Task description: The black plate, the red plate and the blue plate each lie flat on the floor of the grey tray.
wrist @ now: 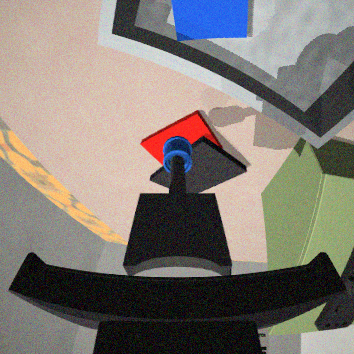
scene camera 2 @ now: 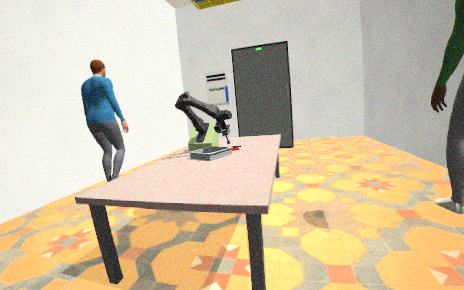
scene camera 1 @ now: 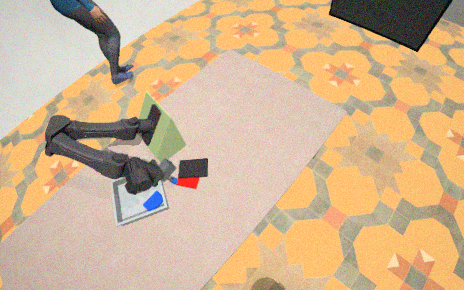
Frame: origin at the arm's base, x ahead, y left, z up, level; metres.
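Where they show: hand, its tool point: (wrist: 176,148) (scene camera 2: 229,143) (scene camera 1: 175,181); arm's base, origin of its link: (scene camera 2: 203,132) (scene camera 1: 151,125).
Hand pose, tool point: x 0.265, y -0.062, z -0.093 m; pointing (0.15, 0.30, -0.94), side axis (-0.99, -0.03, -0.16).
Observation:
Each offset is from my tool point to the top centre of the thing.
The black plate @(dx -0.024, dy +0.100, dz -0.037 m) (scene camera 1: 193,168) (wrist: 215,165) lies partly over the red plate @(dx +0.003, dy +0.048, dz -0.053 m) (scene camera 1: 188,183) (wrist: 189,128) on the table, outside the tray. In the scene camera 2 view the red plate (scene camera 2: 235,149) shows small behind the tray. The blue plate @(dx -0.010, dy -0.137, dz -0.050 m) (scene camera 1: 153,200) (wrist: 212,17) lies inside the grey tray @(dx -0.077, dy -0.175, dz -0.013 m) (scene camera 1: 116,215) (scene camera 2: 211,155) (wrist: 190,57), seemingly flat on its floor; the wrist view cuts part of it off. My gripper (scene camera 1: 173,180) (scene camera 2: 228,142) (wrist: 177,152), a blue suction cup, is open and holds no plate. It hangs above the table near the two stacked plates, clear of the tray.
A green angled block (scene camera 1: 167,132) (scene camera 2: 202,143) (wrist: 290,205) stands beside the tray, at the arm's mount. My dark arm (scene camera 1: 90,155) reaches over part of the tray. One person (scene camera 2: 100,107) stands left of the table, another (scene camera 2: 455,110) at the far right.

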